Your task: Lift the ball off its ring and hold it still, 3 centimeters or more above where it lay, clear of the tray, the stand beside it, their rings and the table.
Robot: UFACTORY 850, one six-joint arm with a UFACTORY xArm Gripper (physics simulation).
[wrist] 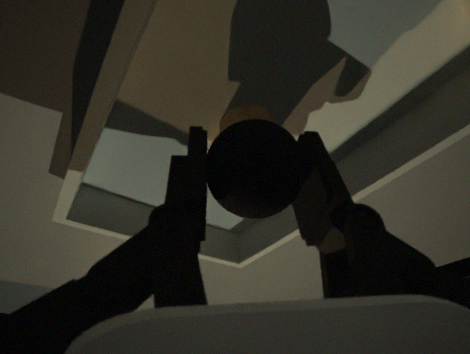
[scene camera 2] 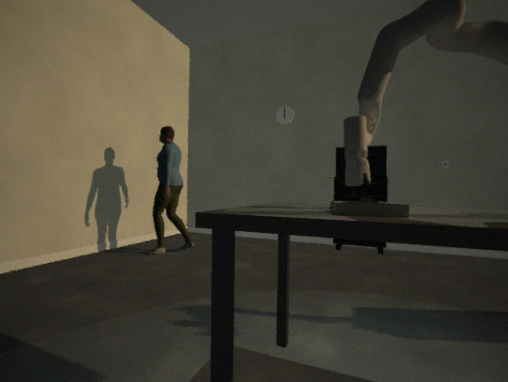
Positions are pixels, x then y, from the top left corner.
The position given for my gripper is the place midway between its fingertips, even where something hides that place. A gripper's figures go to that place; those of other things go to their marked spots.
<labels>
My gripper (wrist: 249,153): 12 cm from the lens. A dark ball (wrist: 255,168) is 9 cm from the lens. A pale tray (wrist: 379,89): 14 cm from the lens. The marked spots on the pale tray and the dark ball are 7 cm apart.
</labels>
